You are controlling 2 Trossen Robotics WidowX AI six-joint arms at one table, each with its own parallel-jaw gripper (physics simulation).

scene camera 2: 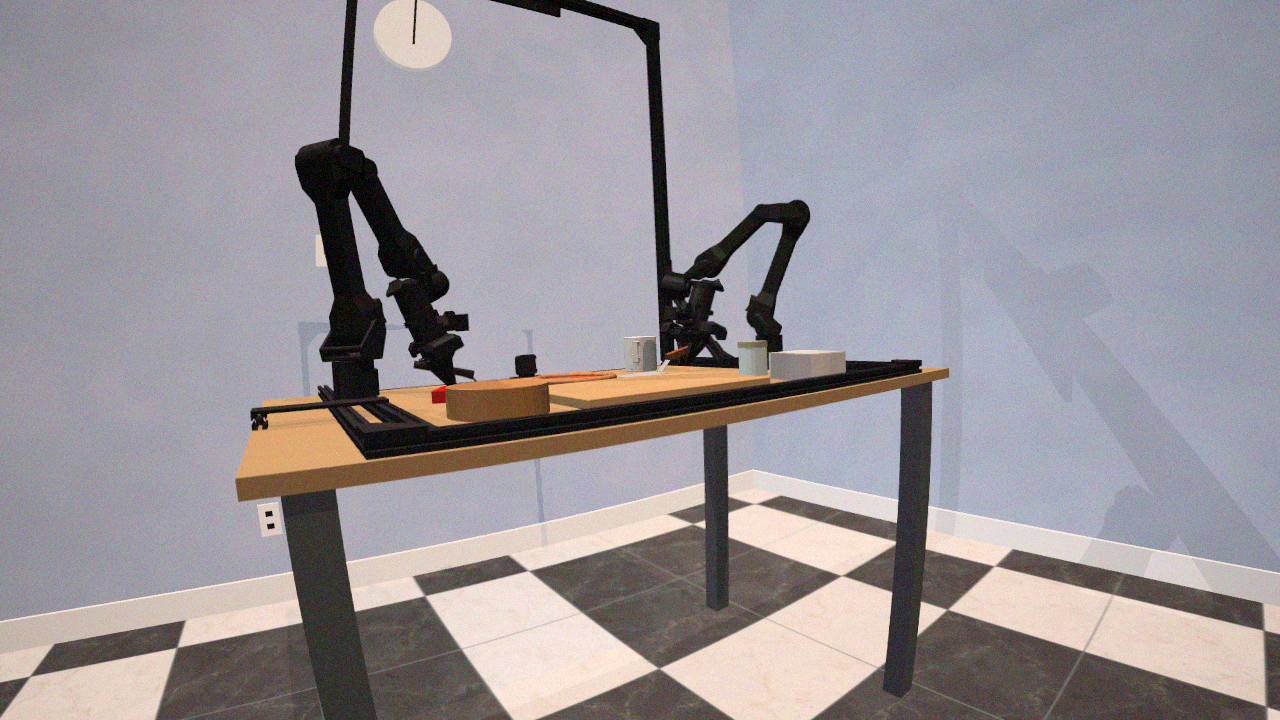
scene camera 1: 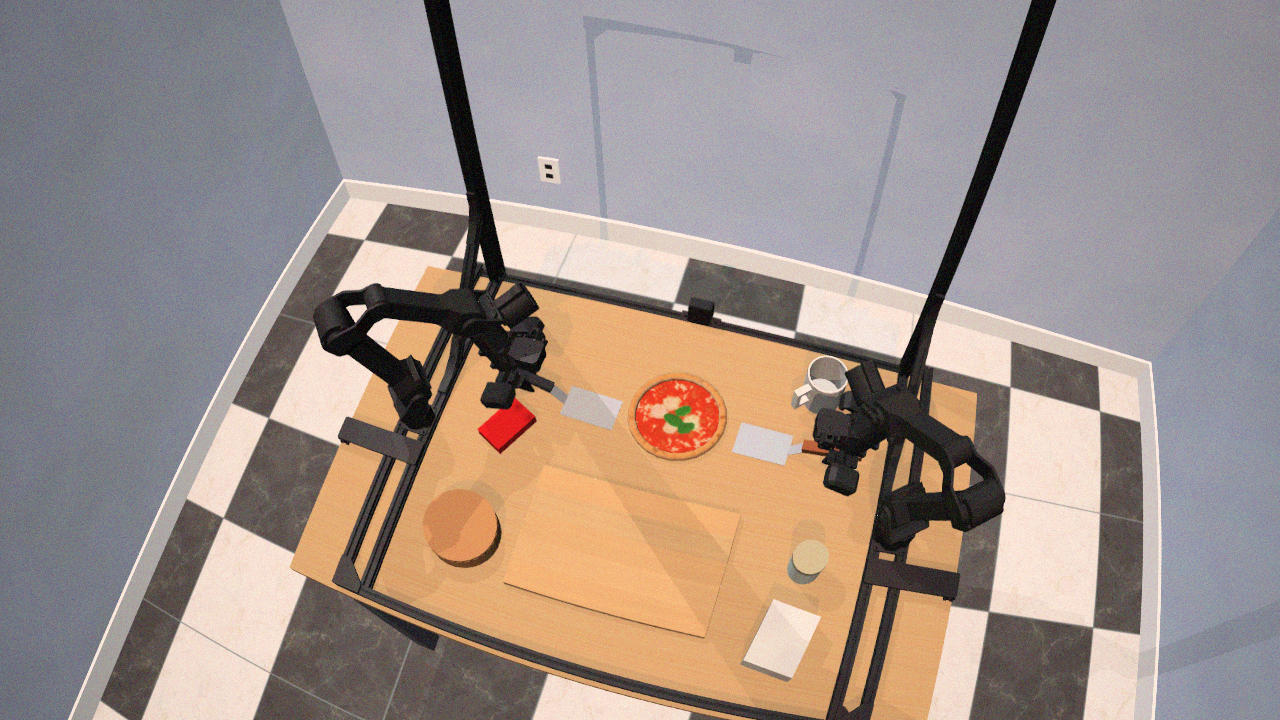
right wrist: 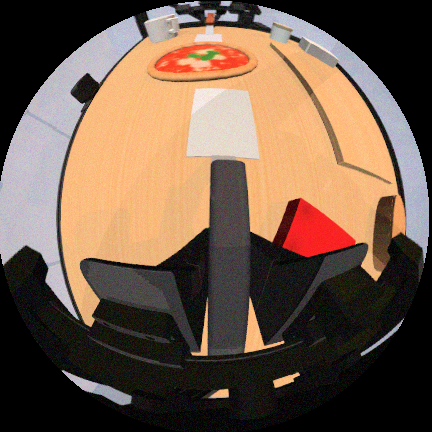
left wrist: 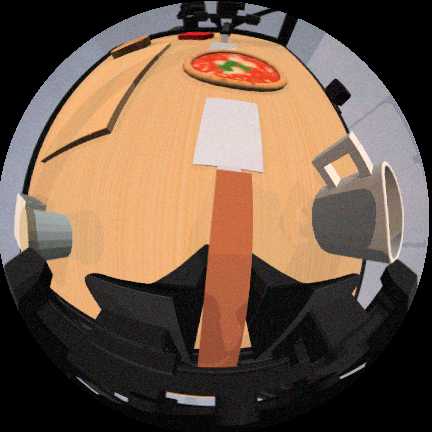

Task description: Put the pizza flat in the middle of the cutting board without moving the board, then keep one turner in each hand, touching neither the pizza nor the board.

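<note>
The pizza (scene camera 1: pixel 677 417) (left wrist: pixel 235 71) (right wrist: pixel 200 62) lies flat on the table, behind the cutting board (scene camera 1: pixel 626 550) and off it. My left gripper (left wrist: pixel 222 250) is shut on the brown handle of one turner; its blade (scene camera 1: pixel 761 443) (left wrist: pixel 229 134) is low over the table at the right of the pizza in scene camera 1, with a small gap. My right gripper (right wrist: pixel 222 232) is shut on the dark handle of the other turner; its blade (scene camera 1: pixel 591 407) (right wrist: pixel 223 122) is low at the pizza's left, also apart from it. Whether the blades touch the table is unclear.
A white mug (scene camera 1: pixel 825 383) (left wrist: pixel 350 215) stands close behind my left gripper. A red block (scene camera 1: pixel 507 425) (right wrist: pixel 317 230) lies near my right gripper. A round wooden block (scene camera 1: pixel 460 526) is left of the board; a jar (scene camera 1: pixel 809 560) and a white box (scene camera 1: pixel 781 638) are at its right.
</note>
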